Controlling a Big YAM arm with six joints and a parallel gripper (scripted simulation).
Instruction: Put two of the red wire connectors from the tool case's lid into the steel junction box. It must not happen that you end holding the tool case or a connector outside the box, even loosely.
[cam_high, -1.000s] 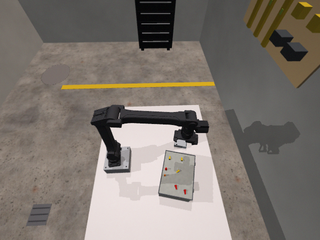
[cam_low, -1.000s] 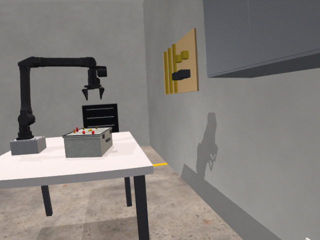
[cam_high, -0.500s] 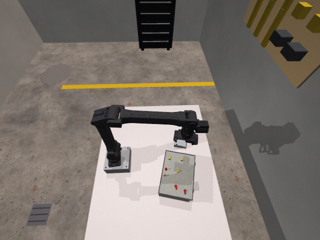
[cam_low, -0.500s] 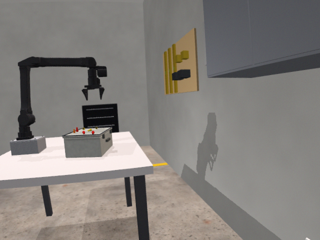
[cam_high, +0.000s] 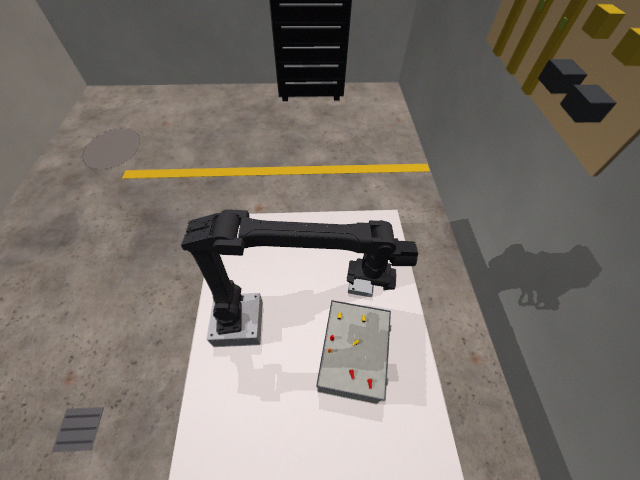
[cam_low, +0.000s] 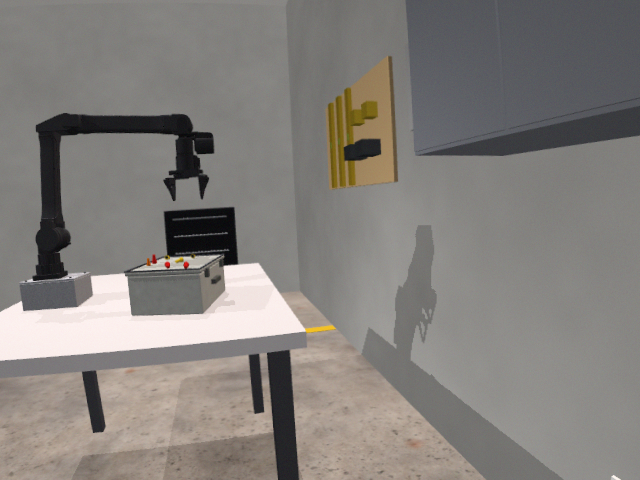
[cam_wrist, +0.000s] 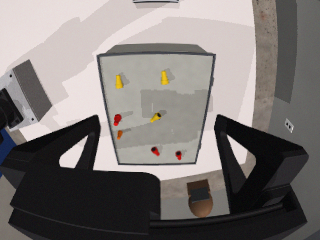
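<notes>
Now: hand 140 mm past the orange connector, 130 mm to the left of it and 190 mm above it. From my hand the other things lie so: grey tool case 40 mm behind, 130 mm to the right, 230 mm below.
</notes>
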